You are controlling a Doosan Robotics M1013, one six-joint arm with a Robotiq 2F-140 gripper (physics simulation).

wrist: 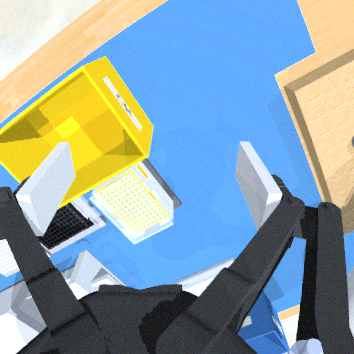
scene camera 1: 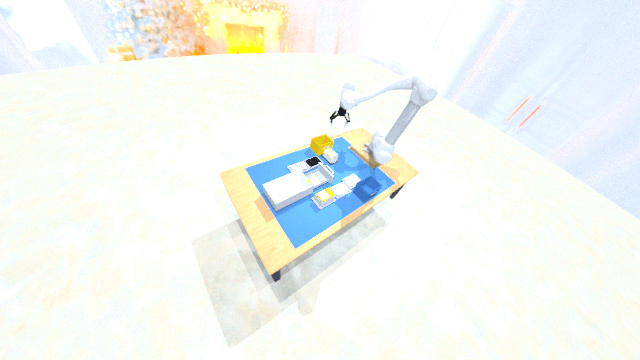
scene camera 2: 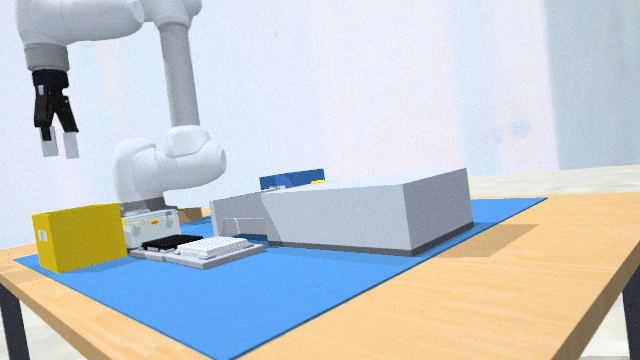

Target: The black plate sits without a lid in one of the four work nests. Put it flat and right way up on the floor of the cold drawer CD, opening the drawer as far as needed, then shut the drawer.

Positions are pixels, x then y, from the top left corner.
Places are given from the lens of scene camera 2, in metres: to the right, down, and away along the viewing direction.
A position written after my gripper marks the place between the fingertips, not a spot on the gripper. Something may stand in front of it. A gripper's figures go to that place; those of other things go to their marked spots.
my gripper [scene camera 2: 62,157]: -0.65, -0.06, 1.03
white plate [scene camera 2: 216,245]: -0.18, 0.12, 0.73
